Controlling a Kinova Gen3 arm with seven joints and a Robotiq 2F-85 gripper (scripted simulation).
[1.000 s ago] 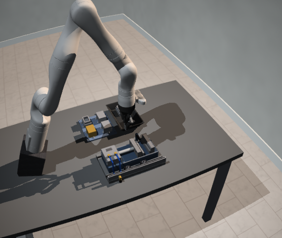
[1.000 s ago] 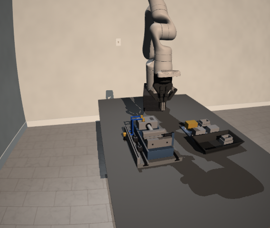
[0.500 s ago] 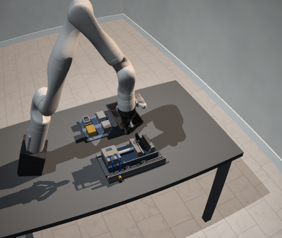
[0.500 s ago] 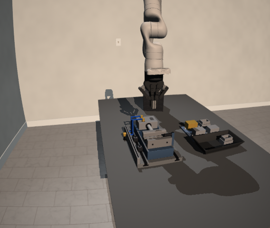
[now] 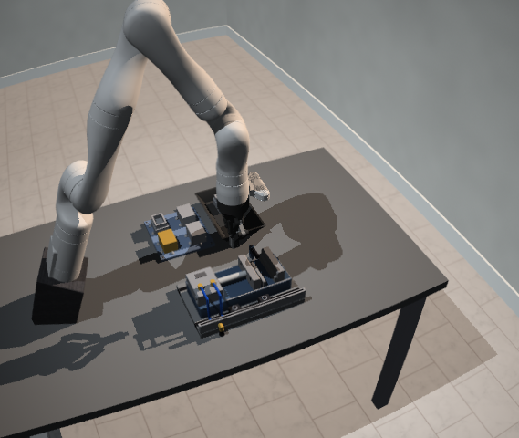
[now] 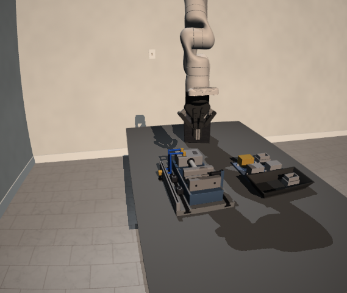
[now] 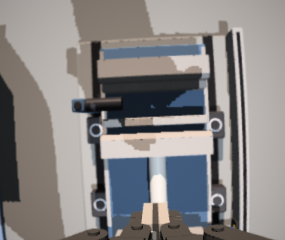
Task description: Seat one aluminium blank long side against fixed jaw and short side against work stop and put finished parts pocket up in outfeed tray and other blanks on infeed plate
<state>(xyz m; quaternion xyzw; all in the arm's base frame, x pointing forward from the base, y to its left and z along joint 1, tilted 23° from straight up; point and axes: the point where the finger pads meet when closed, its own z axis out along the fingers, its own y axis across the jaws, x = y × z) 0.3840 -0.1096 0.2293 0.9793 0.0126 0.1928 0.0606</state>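
Right now the brass blank is 260 mm to the left of my hand, 180 mm below it and 110 mm behind it.
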